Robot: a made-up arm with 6 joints. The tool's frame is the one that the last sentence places.
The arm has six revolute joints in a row. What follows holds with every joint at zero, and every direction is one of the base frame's.
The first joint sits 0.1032 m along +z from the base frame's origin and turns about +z.
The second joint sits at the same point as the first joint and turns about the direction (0.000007, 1, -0.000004).
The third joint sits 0.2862 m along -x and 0.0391 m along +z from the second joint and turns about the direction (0.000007, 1, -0.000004).
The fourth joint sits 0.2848 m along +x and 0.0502 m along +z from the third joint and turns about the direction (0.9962, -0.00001, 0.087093).
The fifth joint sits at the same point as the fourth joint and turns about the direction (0.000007, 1, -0.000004).
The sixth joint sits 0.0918 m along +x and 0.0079 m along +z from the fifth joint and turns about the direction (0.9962, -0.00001, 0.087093).
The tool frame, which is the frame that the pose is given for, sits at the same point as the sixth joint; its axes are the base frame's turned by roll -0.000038, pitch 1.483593 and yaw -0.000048 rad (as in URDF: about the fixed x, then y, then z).
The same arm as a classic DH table. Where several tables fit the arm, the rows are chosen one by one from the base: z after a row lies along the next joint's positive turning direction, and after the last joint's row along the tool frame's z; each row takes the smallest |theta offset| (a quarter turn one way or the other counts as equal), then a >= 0, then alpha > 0; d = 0 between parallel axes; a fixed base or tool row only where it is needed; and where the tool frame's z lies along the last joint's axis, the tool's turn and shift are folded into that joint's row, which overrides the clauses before.
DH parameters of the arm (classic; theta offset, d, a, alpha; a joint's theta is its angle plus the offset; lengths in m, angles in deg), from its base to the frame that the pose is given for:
joint 1: 0.00 0.1032 0.0000 -90.00
joint 2: 7.78 0.0000 -0.2889 0.00
joint 3: 77.22 0.0000 -0.0252 90.00
joint 4: 0.00 0.2881 0.0000 -90.00
joint 5: 0.00 0.0000 0.0001 90.00
joint 6: 0.00 0.0921 0.0000 0.00

